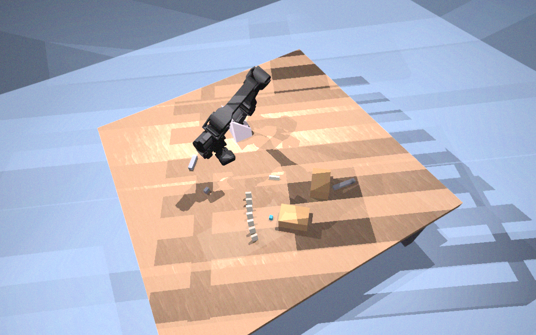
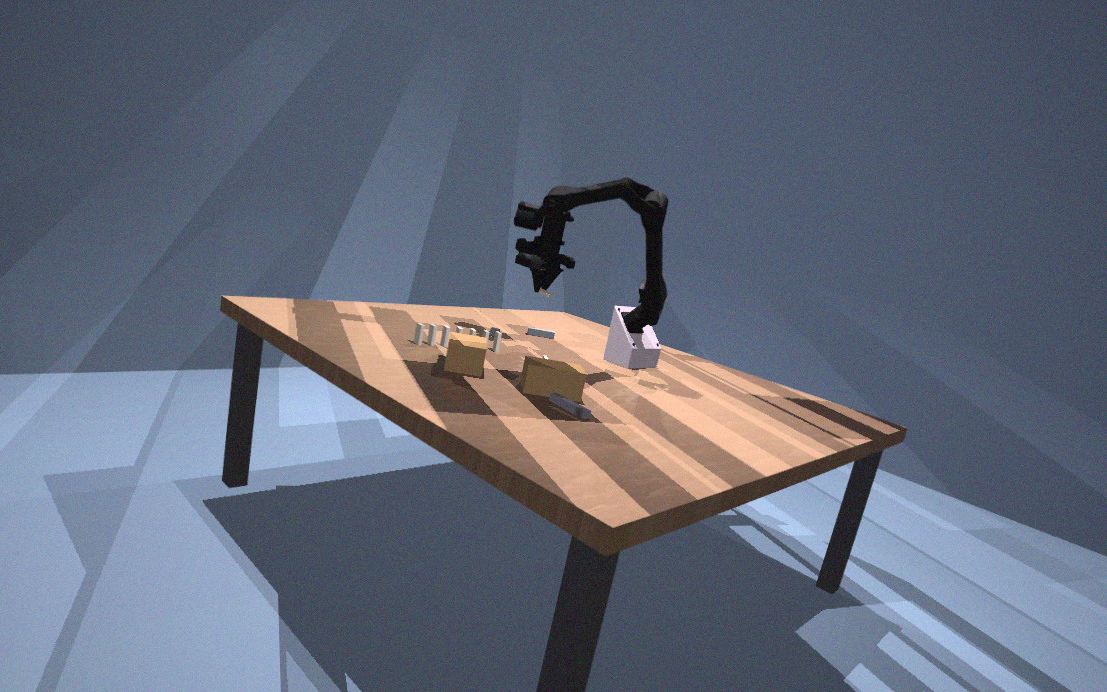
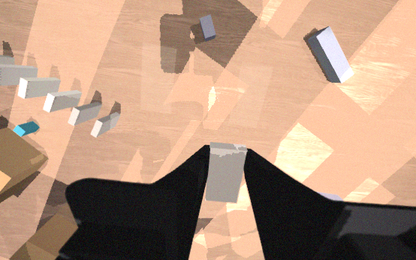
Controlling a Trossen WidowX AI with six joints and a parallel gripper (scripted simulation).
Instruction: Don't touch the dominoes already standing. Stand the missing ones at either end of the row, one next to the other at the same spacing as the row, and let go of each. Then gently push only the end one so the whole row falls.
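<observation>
My gripper tip is 3 cm short of the grey cube, 11 cm to the left of it and 14 cm above it. The rest, counted from my gripper tip: teal cube: 30 cm ahead, 9 cm to the left, 14 cm below.
</observation>
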